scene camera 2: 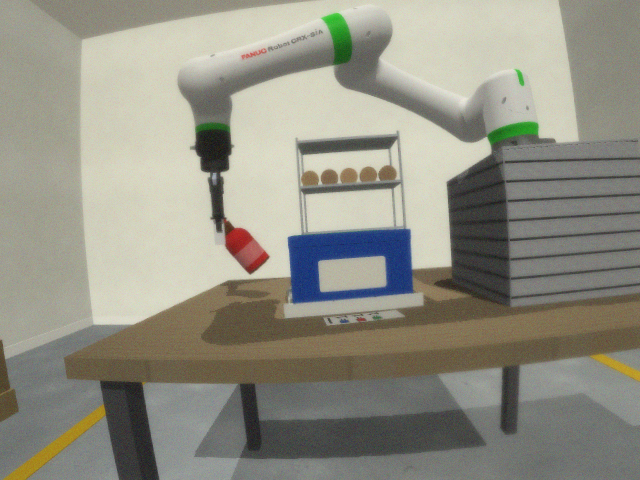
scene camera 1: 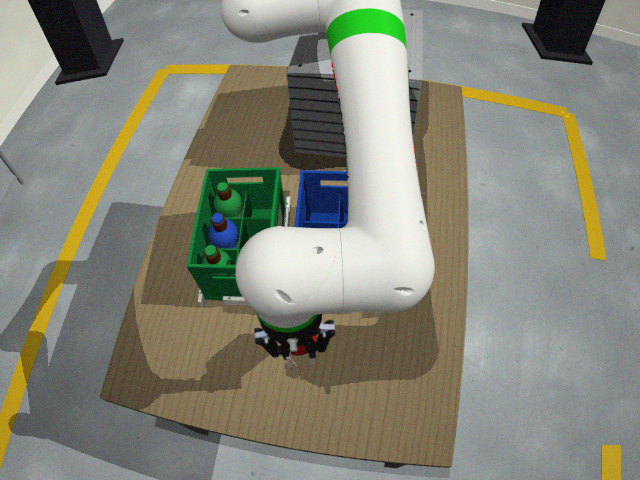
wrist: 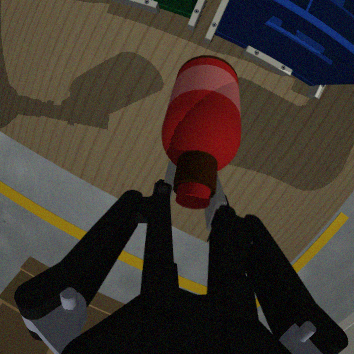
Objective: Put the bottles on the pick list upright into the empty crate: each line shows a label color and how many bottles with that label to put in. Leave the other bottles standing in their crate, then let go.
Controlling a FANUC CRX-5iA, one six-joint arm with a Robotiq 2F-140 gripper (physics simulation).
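Places are measured from the arm's base along level axes (x right, y ahead, z up), in metres.
Pixels of known places: gripper, fingertip midpoint: (scene camera 2: 221, 244) (scene camera 1: 300, 359).
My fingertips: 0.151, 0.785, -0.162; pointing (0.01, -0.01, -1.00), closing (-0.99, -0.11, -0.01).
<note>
Behind a point stands the place of what it marks, as x, y, z.
My gripper (scene camera 1: 300, 360) {0.151, 0.785, -0.162} (scene camera 2: 219, 227) (wrist: 189, 177) {0.151, 0.785, -0.162} is shut on the neck of a red bottle (scene camera 1: 298, 349) {0.151, 0.783, -0.103} (scene camera 2: 245, 250) {0.122, 0.719, -0.181} (wrist: 202, 120) {0.163, 0.724, -0.124}. The bottle hangs tilted, high above the table and in front of the crates in scene camera 1. The green crate (scene camera 1: 206, 283) {0.376, 0.581, -0.235} (wrist: 180, 6) {0.233, 0.587, -0.293} holds a green bottle (scene camera 1: 227, 201) {0.337, 0.373, -0.203}, a blue bottle (scene camera 1: 223, 233) {0.338, 0.465, -0.204} and another green bottle (scene camera 1: 211, 255) {0.351, 0.545, -0.167} in its left column; the arm hides part of it. The blue crate (scene camera 1: 310, 178) {0.132, 0.336, -0.174} (scene camera 2: 400, 268) {-0.029, 0.368, -0.240} (wrist: 270, 45) {0.098, 0.604, -0.261} is partly hidden by the arm. The pick list (scene camera 2: 361, 317) {-0.072, 0.476, -0.328} shows blue, red and green marks; its numbers are unreadable.
The wooden table (scene camera 1: 361, 413) {0.028, 0.870, -0.328} (scene camera 2: 248, 369) {-0.232, 0.694, -0.343} bears both crates. White brackets (scene camera 2: 356, 304) {-0.033, 0.475, -0.309} (wrist: 270, 60) {0.079, 0.613, -0.298} line the crate bases. The grey ribbed pedestal (scene camera 1: 315, 118) {0.119, 0.123, -0.176} (scene camera 2: 568, 222) {-0.172, 0.034, -0.160} stands behind the crates. A shelf unit (scene camera 2: 348, 144) stands in the background.
</note>
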